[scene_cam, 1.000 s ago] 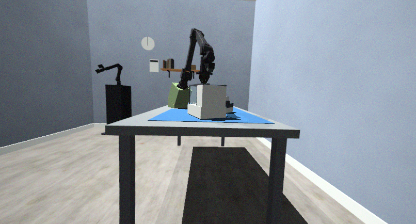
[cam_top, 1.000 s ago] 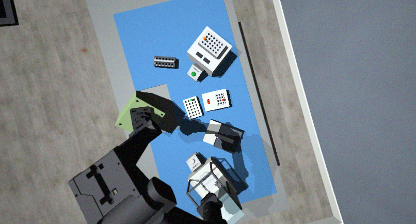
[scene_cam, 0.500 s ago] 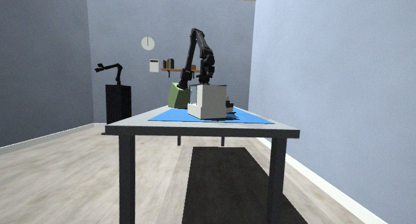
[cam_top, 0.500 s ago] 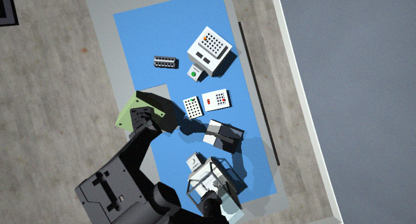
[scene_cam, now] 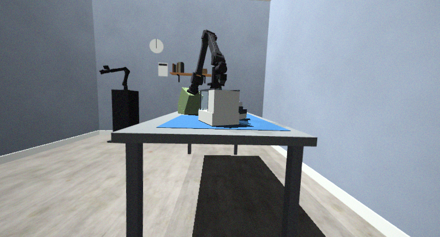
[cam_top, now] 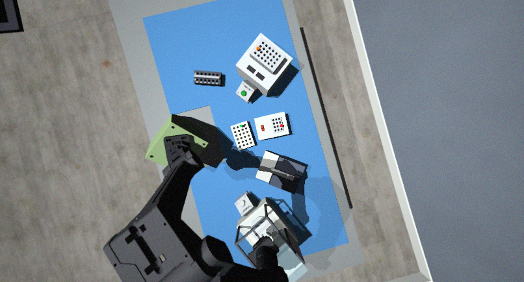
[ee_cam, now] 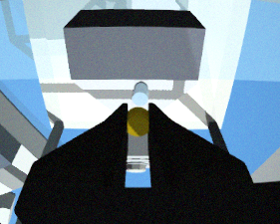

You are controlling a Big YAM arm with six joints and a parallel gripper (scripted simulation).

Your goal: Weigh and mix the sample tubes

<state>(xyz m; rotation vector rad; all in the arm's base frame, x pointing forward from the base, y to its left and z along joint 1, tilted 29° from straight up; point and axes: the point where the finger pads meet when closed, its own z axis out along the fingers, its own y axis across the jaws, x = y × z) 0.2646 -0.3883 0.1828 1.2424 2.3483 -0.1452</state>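
Now: hand 80 mm above the balance pan. From my hand the other things lie so: dry block DB 120 mm ahead, 470 mm to the left, 130 mm below; then white rack RK 30 mm behind, 440 mm to the left, 150 mm below; then spectrophotometer SP 130 mm ahead, 240 mm to the left, 100 mm below.
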